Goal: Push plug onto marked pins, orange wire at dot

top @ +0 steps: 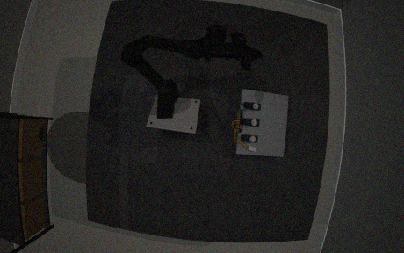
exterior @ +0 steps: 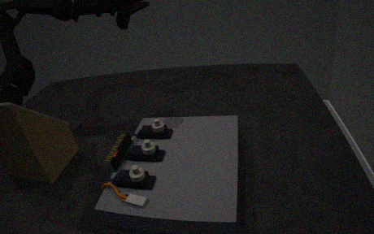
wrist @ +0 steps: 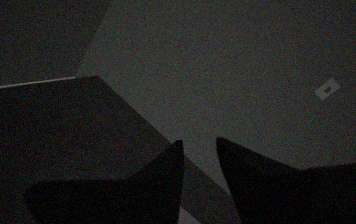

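Right now my gripper tip is 280 mm to the left of the red band, 260 mm above it and 70 mm past it. The rest, counted from my gripper tip: pin strip 270 mm below, 250 mm to the right, 70 mm behind; holder plate 310 mm below, 270 mm to the right, 90 mm ahead.
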